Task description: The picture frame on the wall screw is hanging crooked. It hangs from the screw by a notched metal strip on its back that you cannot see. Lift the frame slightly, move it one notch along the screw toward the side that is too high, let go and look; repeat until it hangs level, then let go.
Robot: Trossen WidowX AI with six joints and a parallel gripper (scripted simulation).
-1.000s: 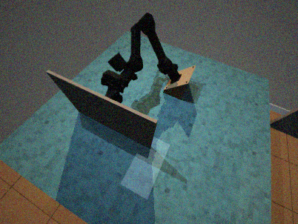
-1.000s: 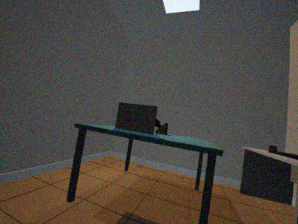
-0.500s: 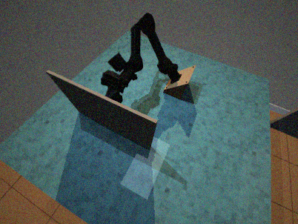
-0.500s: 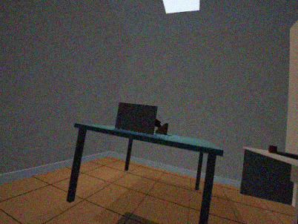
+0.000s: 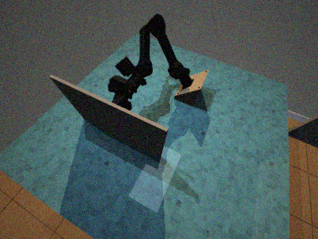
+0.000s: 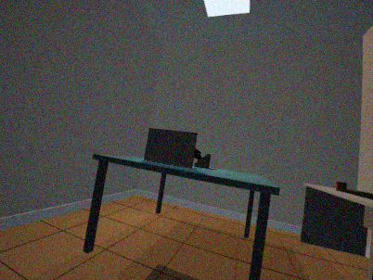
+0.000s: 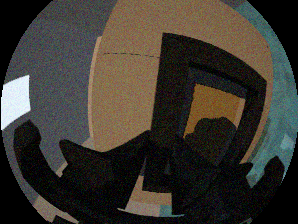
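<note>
My gripper tip is now 5 cm above the picture frame and 1 cm to the left of it. From my gripper tip the other things lie so: wall panel: 6 cm below, 1 cm to the left, 1 cm ahead.
</note>
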